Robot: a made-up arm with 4 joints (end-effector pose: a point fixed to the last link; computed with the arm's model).
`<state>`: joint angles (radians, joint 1 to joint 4).
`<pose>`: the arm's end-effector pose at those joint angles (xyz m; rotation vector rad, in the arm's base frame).
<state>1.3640 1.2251 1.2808 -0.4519</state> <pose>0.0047 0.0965 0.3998 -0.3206 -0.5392 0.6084</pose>
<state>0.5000 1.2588 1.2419 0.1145</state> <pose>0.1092 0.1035 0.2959 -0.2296 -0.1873 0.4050</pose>
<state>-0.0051 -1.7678 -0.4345 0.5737</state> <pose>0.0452 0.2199 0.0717 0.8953 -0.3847 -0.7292</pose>
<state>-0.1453 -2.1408 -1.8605 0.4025</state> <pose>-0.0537 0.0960 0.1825 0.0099 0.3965 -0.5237</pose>
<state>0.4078 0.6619 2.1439 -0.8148</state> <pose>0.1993 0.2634 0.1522 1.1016 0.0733 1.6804</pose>
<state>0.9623 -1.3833 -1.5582 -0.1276</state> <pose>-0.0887 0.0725 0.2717 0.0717 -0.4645 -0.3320</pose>
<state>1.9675 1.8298 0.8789 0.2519</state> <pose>-0.2157 0.1498 0.3543 -1.0416 -1.3240 -0.6782</pose>
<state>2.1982 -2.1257 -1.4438 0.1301</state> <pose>0.0421 0.1263 0.2846 0.7383 -1.8733 0.4006</pose>
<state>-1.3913 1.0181 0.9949 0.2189</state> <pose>-0.0105 0.1038 0.0680 0.1066 1.4870 0.4474</pose>
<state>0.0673 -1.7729 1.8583 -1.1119</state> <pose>0.2281 0.3350 0.3452 -1.4255 1.9344 -1.5265</pose>
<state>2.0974 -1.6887 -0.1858 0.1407</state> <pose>0.0461 0.2271 0.3924 1.1168 -2.0997 1.1864</pose>
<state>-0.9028 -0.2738 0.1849 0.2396</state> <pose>-0.0045 0.1000 0.1086 0.1825 0.6560 -0.0944</pose>
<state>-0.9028 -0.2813 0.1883 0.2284</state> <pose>-0.0054 0.1004 0.1077 0.1984 0.6605 -0.0953</pose>
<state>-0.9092 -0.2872 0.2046 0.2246</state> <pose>-0.0080 0.1021 0.1047 0.2205 0.6632 -0.1020</pose>
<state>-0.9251 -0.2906 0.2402 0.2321</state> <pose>-0.0130 0.1058 0.0987 0.2516 0.6631 -0.1178</pose>
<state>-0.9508 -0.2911 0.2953 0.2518</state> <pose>-0.0206 0.1120 0.0899 0.2902 0.6602 -0.1443</pose>
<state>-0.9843 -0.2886 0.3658 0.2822</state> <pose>-0.0302 0.1205 0.0796 0.3329 0.6553 -0.1813</pose>
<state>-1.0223 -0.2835 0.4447 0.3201</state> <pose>-0.0409 0.1307 0.0692 0.3746 0.6494 -0.2266</pose>
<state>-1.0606 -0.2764 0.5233 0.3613</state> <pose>-0.0514 0.1417 0.0600 0.4104 0.6437 -0.2757</pose>
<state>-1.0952 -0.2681 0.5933 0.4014</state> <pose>-0.0608 0.1520 0.0528 0.4367 0.6389 -0.3227</pose>
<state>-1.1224 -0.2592 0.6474 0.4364</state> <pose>-0.0678 0.1602 0.0478 0.4512 0.6353 -0.3611</pose>
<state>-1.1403 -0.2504 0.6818 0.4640</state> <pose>-0.0723 0.1653 0.0450 0.4538 0.6323 -0.3868</pose>
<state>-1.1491 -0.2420 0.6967 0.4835</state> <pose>-0.0741 0.1674 0.0440 0.4464 0.6299 -0.3985</pose>
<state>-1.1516 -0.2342 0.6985 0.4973</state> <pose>-0.0743 0.1673 0.0440 0.4328 0.6275 -0.4007</pose>
